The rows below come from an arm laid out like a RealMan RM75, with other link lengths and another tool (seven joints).
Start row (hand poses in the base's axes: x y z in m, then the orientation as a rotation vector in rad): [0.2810 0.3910 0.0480 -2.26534 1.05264 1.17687]
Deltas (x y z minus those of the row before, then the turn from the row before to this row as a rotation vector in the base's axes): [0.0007 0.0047 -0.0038 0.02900 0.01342 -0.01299]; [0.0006 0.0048 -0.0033 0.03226 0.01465 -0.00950]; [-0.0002 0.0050 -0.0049 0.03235 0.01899 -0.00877]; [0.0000 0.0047 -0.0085 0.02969 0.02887 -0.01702]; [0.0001 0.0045 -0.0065 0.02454 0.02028 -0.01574]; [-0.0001 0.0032 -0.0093 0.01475 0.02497 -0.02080]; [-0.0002 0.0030 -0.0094 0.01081 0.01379 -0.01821]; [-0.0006 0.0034 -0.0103 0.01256 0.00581 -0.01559]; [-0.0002 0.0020 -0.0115 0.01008 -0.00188 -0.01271]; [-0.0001 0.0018 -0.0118 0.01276 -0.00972 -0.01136]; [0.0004 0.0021 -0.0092 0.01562 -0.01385 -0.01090]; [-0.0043 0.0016 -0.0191 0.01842 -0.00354 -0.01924]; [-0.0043 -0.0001 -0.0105 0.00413 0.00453 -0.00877]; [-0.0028 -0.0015 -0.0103 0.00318 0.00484 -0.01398]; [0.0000 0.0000 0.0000 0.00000 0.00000 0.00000]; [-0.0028 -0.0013 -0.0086 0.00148 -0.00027 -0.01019]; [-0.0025 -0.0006 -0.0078 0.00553 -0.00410 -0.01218]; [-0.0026 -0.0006 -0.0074 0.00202 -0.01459 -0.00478]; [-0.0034 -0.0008 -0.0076 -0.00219 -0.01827 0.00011]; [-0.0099 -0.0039 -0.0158 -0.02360 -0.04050 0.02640]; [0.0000 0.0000 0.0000 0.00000 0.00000 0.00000]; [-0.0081 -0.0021 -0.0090 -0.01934 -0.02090 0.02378]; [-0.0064 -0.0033 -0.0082 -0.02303 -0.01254 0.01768]
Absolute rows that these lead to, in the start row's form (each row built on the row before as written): [0.2817 0.3957 0.0442 -2.22827 1.04698 1.19603]; [0.2823 0.4005 0.0409 -2.19089 1.03548 1.21846]; [0.2821 0.4055 0.0360 -2.15212 1.02476 1.24584]; [0.2821 0.4102 0.0275 -2.10462 1.02784 1.27980]; [0.2822 0.4147 0.0210 -2.06536 1.03008 1.30220]; [0.2821 0.4179 0.0117 -2.02707 1.04695 1.32448]; [0.2819 0.4209 0.0023 -1.99861 1.05968 1.33385]; [0.2813 0.4243 -0.0080 -1.97460 1.06483 1.33582]; [0.2811 0.4263 -0.0195 -1.95825 1.06603 1.32989]; [0.2810 0.4281 -0.0313 -1.94468 1.06005 1.31672]; [0.2814 0.4302 -0.0405 -1.93126 1.04925 1.30010]; [0.2771 0.4318 -0.0596 -1.90469 1.04807 1.29101]; [0.2728 0.4317 -0.0701 -1.89293 1.05413 1.29221]; [0.2700 0.4302 -0.0804 -1.87777 1.06534 1.29050]; [0.2700 0.4302 -0.0804 -1.87777 1.06534 1.29050]; [0.2672 0.4289 -0.0890 -1.86905 1.07220 1.28492]; [0.2647 0.4283 -0.0968 -1.85756 1.07527 1.27540]; [0.2621 0.4277 -0.1042 -1.85897 1.06976 1.25791]; [0.2587 0.4269 -0.1118 -1.86870 1.06176 1.23799]; [0.2488 0.4230 -0.1276 -1.92333 1.03741 1.20228]; [0.2488 0.4230 -0.1276 -1.92333 1.03741 1.20228]; [0.2407 0.4209 -0.1366 -1.96415 1.02149 1.18682]; [0.2343 0.4176 -0.1448 -1.99985 1.01765 1.17574]
